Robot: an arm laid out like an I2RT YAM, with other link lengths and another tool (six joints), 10 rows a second.
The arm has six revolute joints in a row. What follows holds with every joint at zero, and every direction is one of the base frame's.
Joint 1 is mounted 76.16 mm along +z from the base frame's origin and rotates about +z.
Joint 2 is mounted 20.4 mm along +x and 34.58 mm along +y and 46.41 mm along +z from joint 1 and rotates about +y.
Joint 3 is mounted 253.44 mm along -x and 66.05 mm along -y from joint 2 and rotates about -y.
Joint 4 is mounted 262.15 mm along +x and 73.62 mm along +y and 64.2 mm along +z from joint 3 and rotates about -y.
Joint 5 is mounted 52.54 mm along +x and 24.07 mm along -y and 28.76 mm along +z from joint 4 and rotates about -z.
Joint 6 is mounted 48.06 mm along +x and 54.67 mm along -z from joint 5 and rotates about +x.
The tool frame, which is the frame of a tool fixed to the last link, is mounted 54 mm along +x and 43 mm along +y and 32 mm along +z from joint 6; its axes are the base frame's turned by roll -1.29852, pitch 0.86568 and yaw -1.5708 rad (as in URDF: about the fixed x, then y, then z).
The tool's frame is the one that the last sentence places.
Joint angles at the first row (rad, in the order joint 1, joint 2, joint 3, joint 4, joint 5, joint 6):
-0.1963 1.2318 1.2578 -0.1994 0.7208 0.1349
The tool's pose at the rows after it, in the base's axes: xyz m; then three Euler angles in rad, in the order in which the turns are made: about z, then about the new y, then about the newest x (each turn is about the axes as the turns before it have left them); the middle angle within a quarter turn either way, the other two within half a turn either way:
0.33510, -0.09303, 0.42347, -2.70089, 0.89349, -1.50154
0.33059, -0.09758, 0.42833, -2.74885, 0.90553, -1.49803
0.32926, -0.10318, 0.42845, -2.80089, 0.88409, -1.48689
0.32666, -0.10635, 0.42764, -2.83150, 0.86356, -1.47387
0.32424, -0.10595, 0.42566, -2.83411, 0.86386, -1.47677
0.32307, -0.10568, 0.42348, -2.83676, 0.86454, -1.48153
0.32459, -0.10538, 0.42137, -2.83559, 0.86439, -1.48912
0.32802, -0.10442, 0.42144, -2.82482, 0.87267, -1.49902
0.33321, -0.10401, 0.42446, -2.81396, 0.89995, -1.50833
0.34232, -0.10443, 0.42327, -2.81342, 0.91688, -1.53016
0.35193, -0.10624, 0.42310, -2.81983, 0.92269, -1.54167
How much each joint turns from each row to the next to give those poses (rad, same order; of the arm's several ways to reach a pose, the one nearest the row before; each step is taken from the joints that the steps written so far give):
-0.0001 0.0000 0.0199 -0.0229 0.0461 0.0261
0.0001 0.0015 0.0169 -0.0185 0.0490 0.0199
-0.0001 0.0122 0.0123 -0.0077 0.0628 -0.0090
0.0001 0.0001 -0.0015 0.0000 0.0432 -0.0154
-0.0001 -0.0107 -0.0137 0.0000 0.0000 0.0030
0.0001 -0.0062 -0.0108 0.0000 -0.0015 0.0046
0.0000 0.0031 -0.0031 0.0000 -0.0076 0.0046
-0.0001 0.0091 0.0076 -0.0015 -0.0199 0.0092
0.0000 0.0184 0.0199 0.0015 -0.0215 0.0230
0.0001 0.0322 0.0215 0.0000 -0.0215 0.0245
0.0000 0.0383 0.0307 0.0000 -0.0046 0.0123

